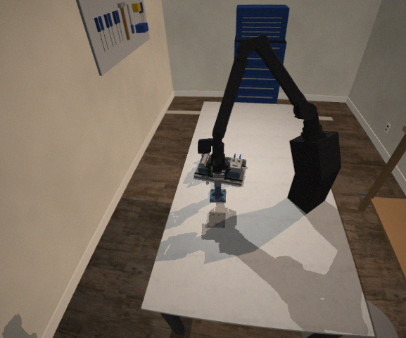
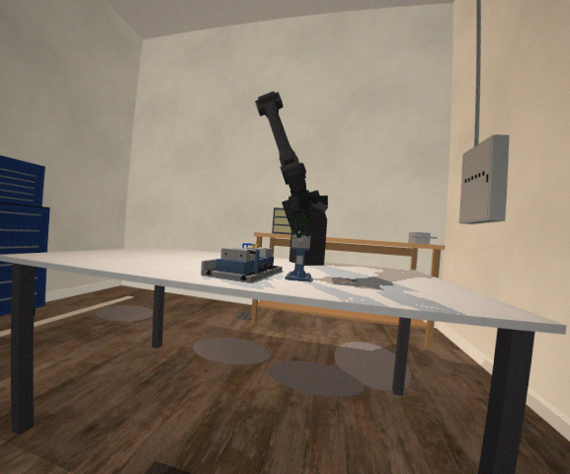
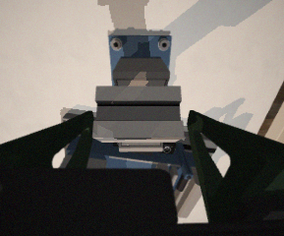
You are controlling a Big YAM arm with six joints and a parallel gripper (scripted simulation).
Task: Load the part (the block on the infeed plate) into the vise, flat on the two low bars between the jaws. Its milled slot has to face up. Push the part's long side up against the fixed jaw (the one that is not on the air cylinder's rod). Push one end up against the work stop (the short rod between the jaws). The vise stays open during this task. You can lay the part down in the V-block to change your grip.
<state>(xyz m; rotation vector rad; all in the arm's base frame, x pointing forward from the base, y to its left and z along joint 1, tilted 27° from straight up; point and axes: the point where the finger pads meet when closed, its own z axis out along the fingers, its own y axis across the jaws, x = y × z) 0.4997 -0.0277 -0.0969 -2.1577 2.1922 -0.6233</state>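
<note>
Now: hand 1 cm to the right of the part. Also, from my hand: post 10 cm below, 1 cm to the left; air cylinder rod 19 cm to the right, 8 cm below, 4 cm behind; work stop rod 17 cm to the right, 7 cm below, 6 cm ahead.
</note>
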